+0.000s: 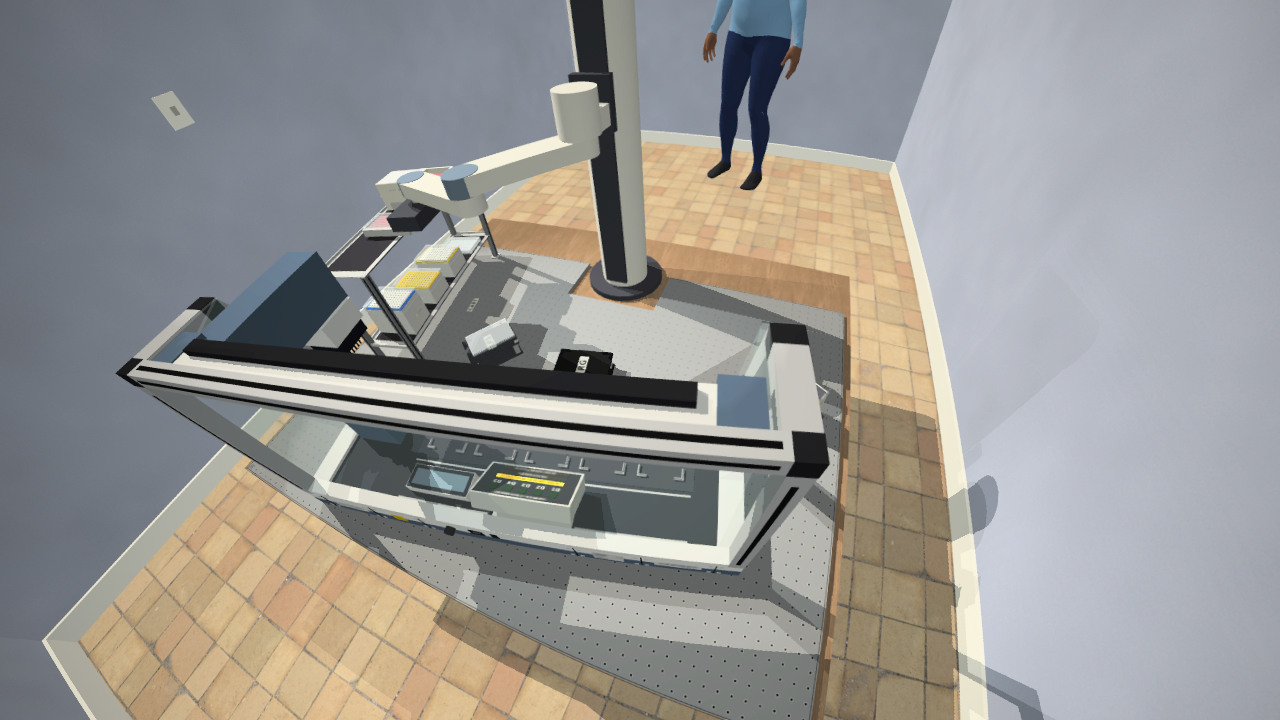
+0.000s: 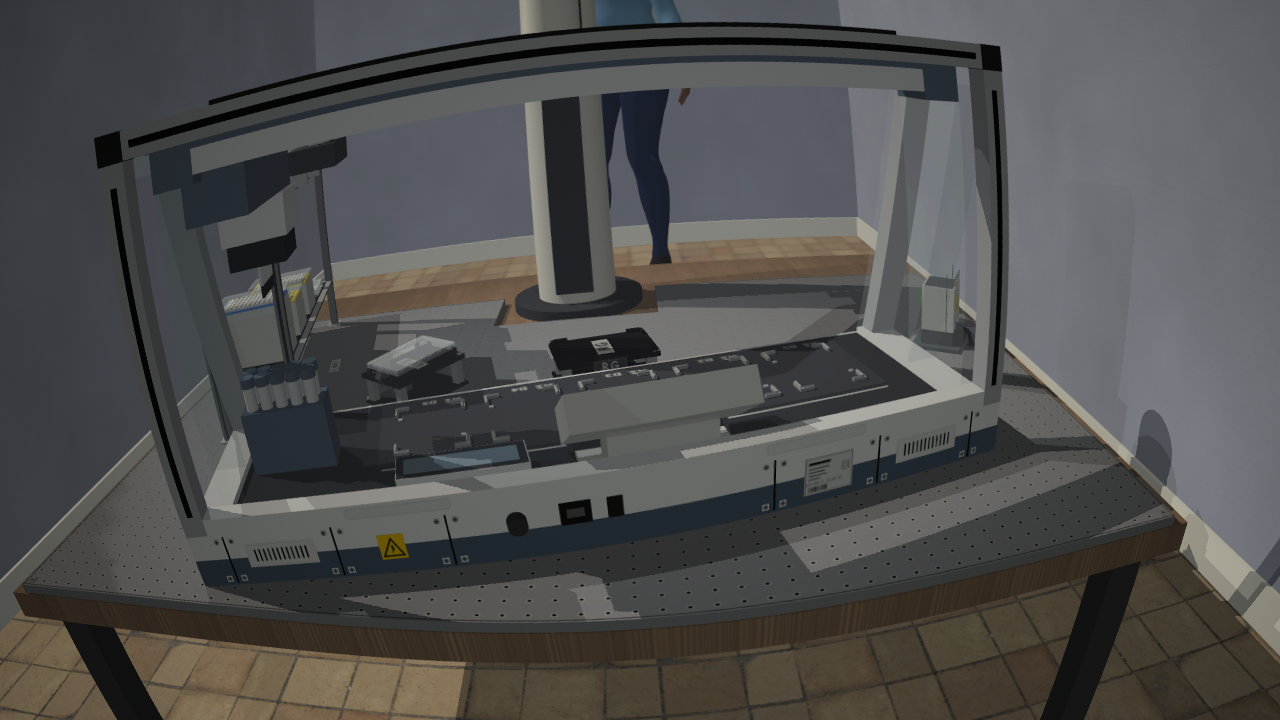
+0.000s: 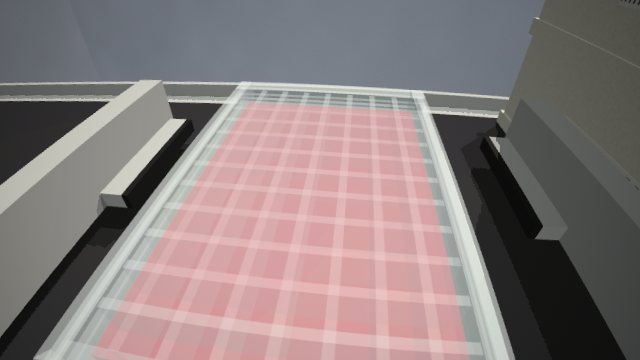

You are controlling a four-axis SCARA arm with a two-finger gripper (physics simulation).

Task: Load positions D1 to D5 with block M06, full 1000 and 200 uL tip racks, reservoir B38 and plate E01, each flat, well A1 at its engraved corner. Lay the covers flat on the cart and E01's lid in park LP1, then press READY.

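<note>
A clear gridded plate with pink wells [image 3: 320,215] [image 1: 380,223] lies flat on the dark upper shelf of the cart [image 1: 362,255]. My gripper [image 3: 334,111] is open, with one finger on each side of the plate and gaps between the pads and its edges. A beige block [image 3: 580,75] stands right of the plate; its label is not readable. A blue-edged tip rack [image 1: 391,301] and a yellow-edged tip rack [image 1: 420,282] stand on the lower shelf. Deck positions with corner brackets [image 2: 501,413] show inside the enclosure. A button panel [image 1: 528,488] stands at its front.
A pale tray on feet [image 1: 490,340] [image 2: 411,356] and a black holder [image 1: 583,360] [image 2: 604,347] stand behind the deck. A blue tube rack [image 2: 290,438] is at the deck's left. The enclosure's top beam [image 1: 447,376] and the arm's column [image 1: 622,179] are obstacles. A person [image 1: 756,80] stands behind.
</note>
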